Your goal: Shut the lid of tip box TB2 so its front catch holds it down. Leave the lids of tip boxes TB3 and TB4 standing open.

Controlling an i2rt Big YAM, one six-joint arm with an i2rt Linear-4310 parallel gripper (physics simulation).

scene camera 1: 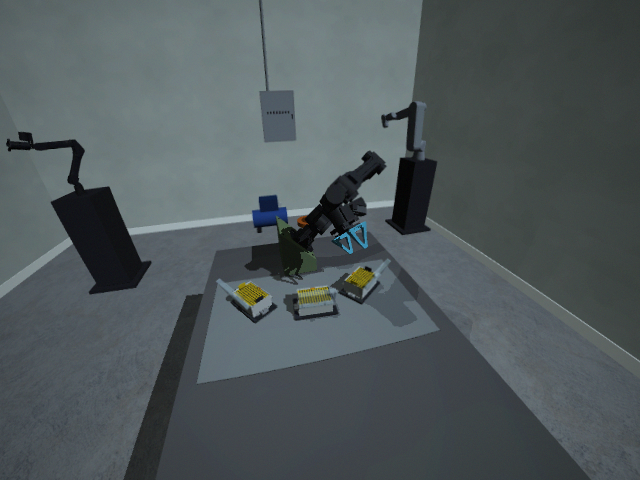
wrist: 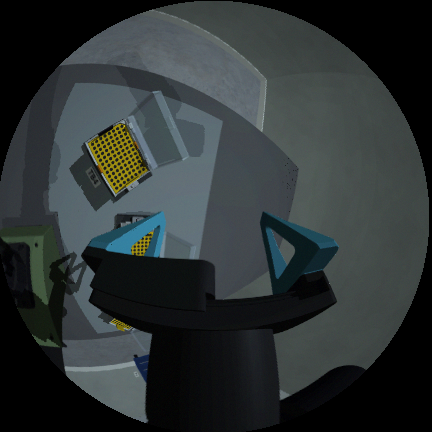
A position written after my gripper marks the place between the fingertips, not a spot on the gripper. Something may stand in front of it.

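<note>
My gripper point(scene camera 1: 358, 250) visible, wrist view too point(wrist: 212, 216). Clear lid point(wrist: 151, 122) in sight. Another clear lid point(wrist: 172, 246) as well. Pale mat point(scene camera 1: 235, 346), visible also in the wrist view point(wrist: 181, 189).
</note>
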